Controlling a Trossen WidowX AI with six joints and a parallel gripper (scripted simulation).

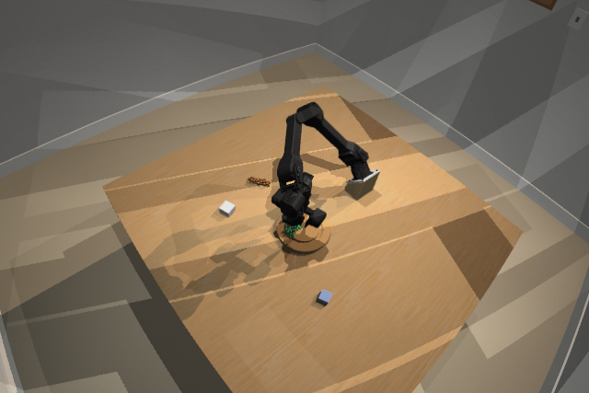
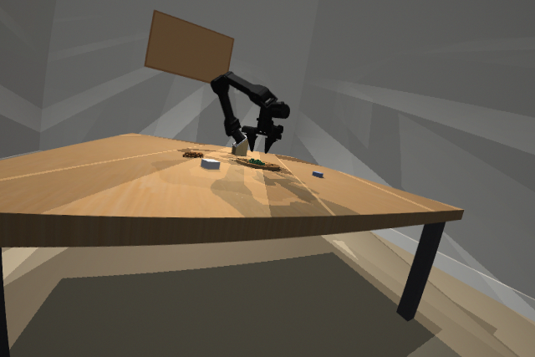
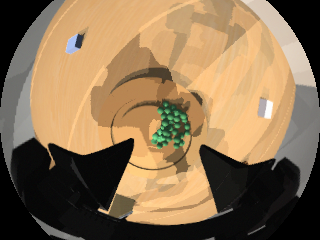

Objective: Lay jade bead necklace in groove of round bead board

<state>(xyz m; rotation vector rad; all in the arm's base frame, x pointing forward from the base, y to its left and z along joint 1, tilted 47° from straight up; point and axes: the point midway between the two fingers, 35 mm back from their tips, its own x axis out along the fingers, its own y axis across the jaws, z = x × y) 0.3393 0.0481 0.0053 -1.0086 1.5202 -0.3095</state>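
Now: gripper tip 5 cm above the round wooden bead board, 3 cm past it and 1 cm to the right of it. From my gripper tip the other things lie so: blue block: 27 cm to the left, 6 cm ahead, 5 cm below; then pale grey block: 20 cm to the right, 17 cm ahead, 5 cm below.
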